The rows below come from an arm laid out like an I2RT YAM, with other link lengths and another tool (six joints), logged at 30 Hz.
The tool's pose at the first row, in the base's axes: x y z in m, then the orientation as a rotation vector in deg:
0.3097 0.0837 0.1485 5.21 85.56 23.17
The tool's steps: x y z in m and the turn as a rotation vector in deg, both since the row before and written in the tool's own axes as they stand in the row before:
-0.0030 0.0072 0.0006 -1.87 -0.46 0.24
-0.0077 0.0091 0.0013 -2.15 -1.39 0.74
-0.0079 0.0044 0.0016 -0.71 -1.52 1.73
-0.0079 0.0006 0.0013 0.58 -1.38 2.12
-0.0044 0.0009 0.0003 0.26 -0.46 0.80
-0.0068 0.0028 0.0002 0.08 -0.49 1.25
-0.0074 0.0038 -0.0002 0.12 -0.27 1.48
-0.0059 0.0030 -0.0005 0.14 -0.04 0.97
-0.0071 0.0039 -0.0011 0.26 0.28 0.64
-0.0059 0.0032 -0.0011 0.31 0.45 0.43
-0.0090 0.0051 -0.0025 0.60 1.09 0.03
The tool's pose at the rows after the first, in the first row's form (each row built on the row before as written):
0.3087 0.0896 0.1536 4.00 84.70 24.70
0.3076 0.0958 0.1638 3.13 82.85 26.75
0.3075 0.0975 0.1728 4.16 81.23 28.54
0.3080 0.0954 0.1805 6.46 80.07 29.74
0.3077 0.0945 0.1849 7.35 79.70 30.17
0.3065 0.0941 0.1922 8.41 79.24 31.09
0.3046 0.0941 0.2003 9.61 78.99 32.20
0.3028 0.0938 0.2067 10.41 78.98 32.91
0.3001 0.0935 0.2144 10.99 79.32 33.31
0.2977 0.0931 0.2208 11.42 79.84 33.53
0.2934 0.0924 0.2305 11.63 81.08 33.33

